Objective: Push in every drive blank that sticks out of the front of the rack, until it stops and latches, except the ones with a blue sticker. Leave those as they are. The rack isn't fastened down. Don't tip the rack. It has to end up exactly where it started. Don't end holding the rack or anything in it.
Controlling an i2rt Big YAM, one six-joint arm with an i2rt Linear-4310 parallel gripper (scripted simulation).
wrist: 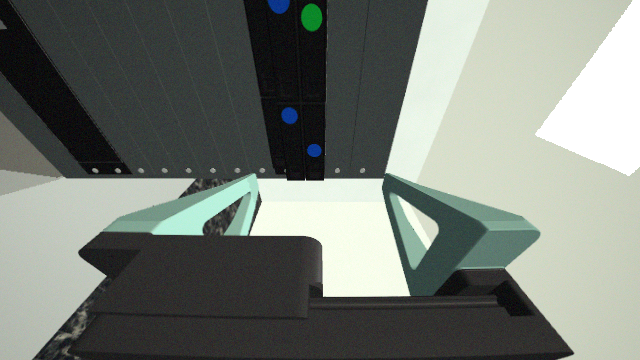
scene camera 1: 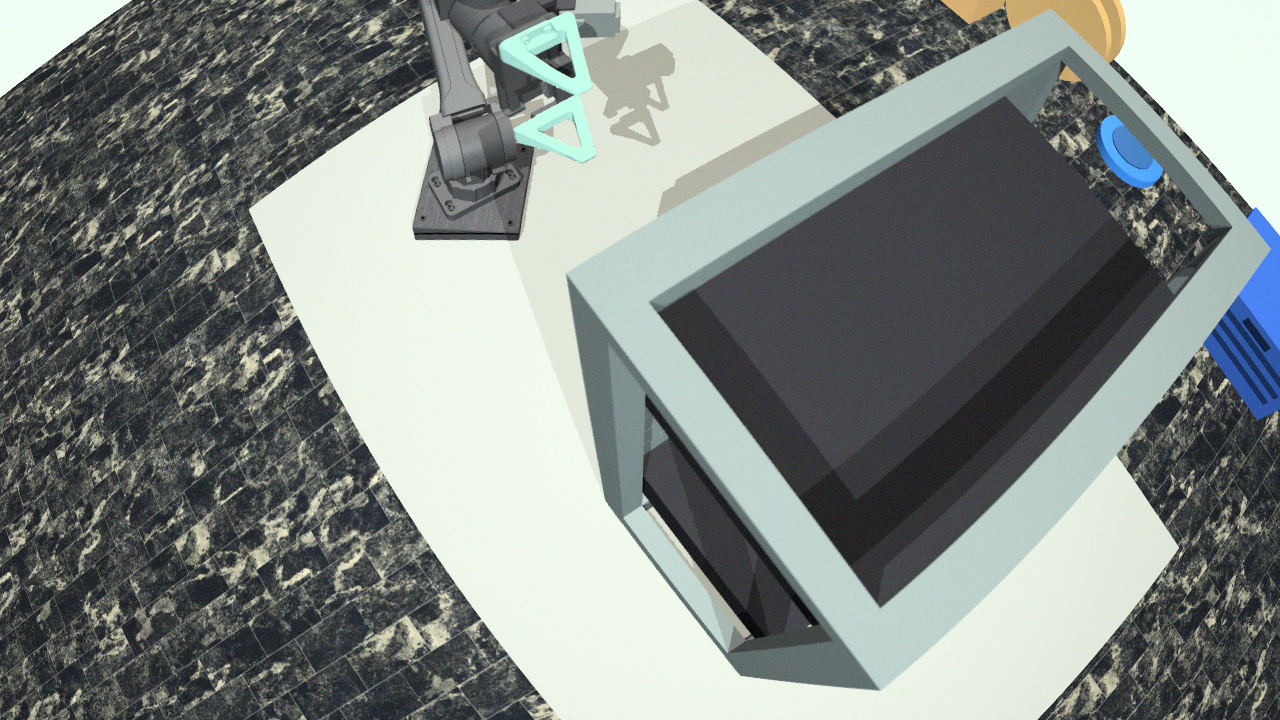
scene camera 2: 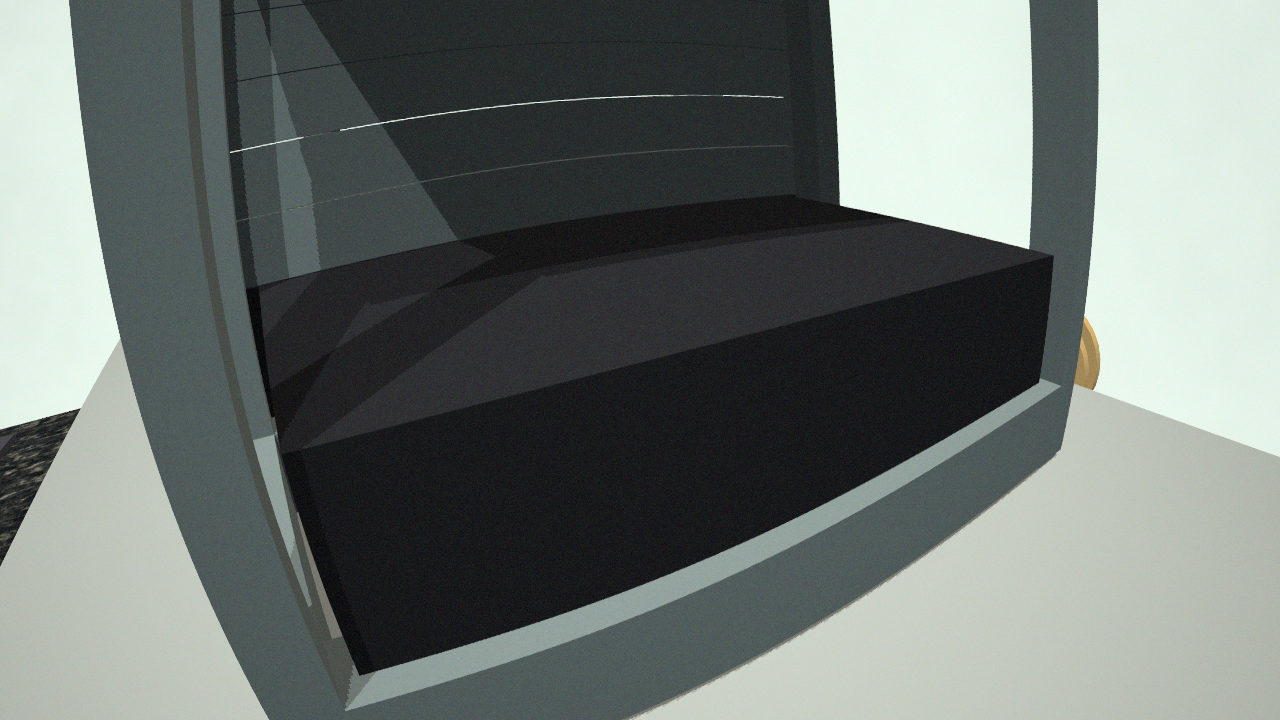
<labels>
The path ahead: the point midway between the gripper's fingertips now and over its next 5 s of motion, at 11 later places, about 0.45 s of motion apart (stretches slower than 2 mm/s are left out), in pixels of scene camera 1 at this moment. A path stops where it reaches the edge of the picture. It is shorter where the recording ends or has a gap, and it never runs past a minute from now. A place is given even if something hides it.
My gripper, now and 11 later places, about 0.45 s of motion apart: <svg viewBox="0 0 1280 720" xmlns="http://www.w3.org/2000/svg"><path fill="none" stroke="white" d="M587 127L595 125L644 118L694 119L719 142L744 181L745 173L748 154L752 161L759 171L766 178L779 192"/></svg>
</labels>
